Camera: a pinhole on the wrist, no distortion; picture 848 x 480 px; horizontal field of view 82.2 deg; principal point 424.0 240.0 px. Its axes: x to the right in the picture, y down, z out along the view. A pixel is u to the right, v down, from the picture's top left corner.
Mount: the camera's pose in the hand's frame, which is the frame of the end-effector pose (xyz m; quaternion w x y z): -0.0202 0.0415 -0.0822 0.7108 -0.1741 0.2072 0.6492
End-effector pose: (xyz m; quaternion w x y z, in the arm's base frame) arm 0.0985 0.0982 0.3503 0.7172 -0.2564 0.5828 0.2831
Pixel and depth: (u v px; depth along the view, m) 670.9 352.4 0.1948
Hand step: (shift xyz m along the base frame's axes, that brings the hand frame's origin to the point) -0.1466 0.1820 0.0414
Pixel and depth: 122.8 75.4 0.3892
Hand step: 0.2594 0.2905 -0.0486
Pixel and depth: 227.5 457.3 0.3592
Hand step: 0.0992 0.2782 0.2155
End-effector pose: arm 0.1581 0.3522 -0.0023 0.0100 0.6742 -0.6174 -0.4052
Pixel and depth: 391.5 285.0 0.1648
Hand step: -0.1317 0.0241 0.0310
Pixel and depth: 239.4 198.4 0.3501
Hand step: -0.2492 0.0933 -0.1497
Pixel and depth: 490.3 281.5 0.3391
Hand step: -0.3140 0.0469 0.0216
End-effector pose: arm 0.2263 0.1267 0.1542 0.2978 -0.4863 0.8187 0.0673
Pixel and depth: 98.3 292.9 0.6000
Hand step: 0.2828 0.3192 -0.4838
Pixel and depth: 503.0 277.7 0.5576
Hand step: -0.1904 0.3658 -0.3461
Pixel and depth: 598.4 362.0 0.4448
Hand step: -0.2267 0.3707 -0.2018
